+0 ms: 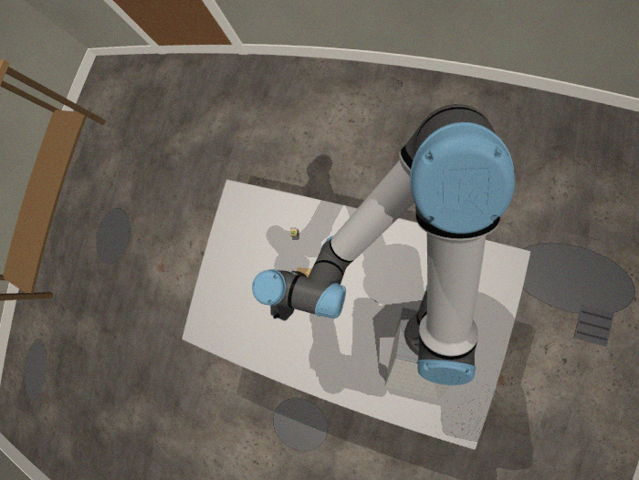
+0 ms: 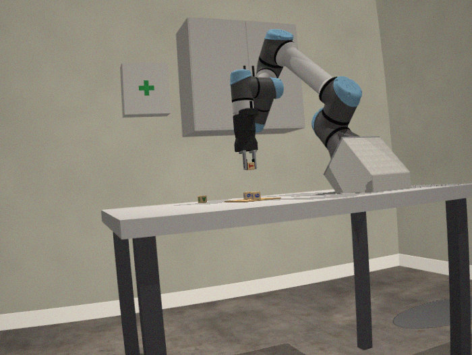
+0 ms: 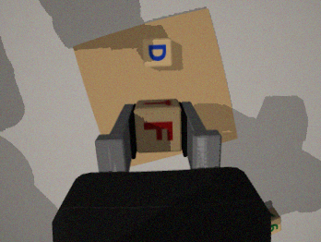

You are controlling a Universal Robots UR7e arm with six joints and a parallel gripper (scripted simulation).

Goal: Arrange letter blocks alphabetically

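My hand is 120 mm above the tan mat. Also, from my hand: red-marked block (10 mm below).
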